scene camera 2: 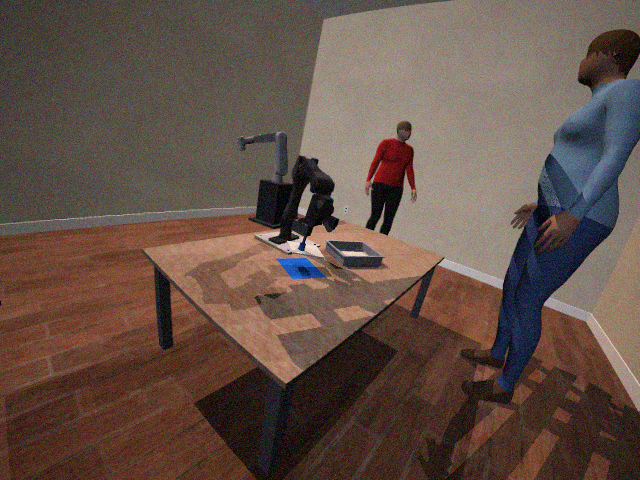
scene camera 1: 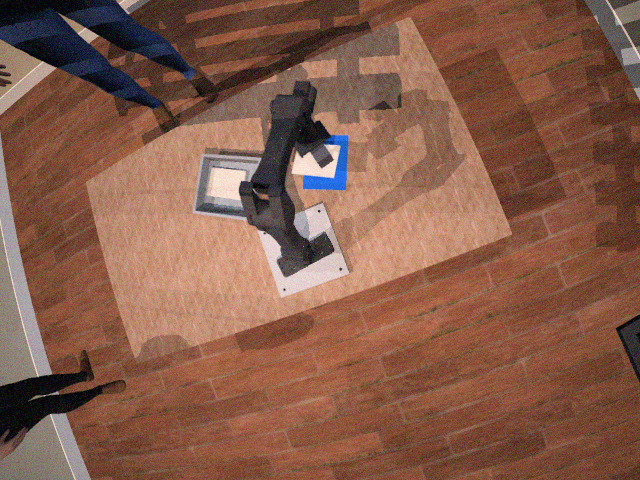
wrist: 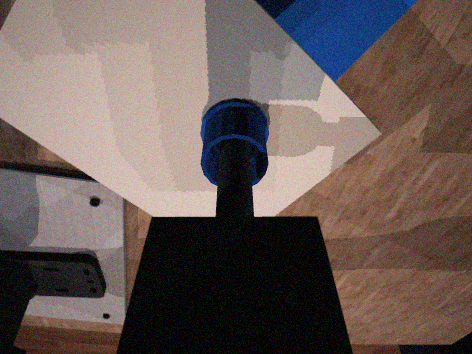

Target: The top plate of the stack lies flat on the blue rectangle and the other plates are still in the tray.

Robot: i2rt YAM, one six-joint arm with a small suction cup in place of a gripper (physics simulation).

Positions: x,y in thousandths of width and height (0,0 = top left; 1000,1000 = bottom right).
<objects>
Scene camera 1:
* my suction cup: 490,299
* blue rectangle: 529,380
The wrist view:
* my suction cup: 495,335
</objects>
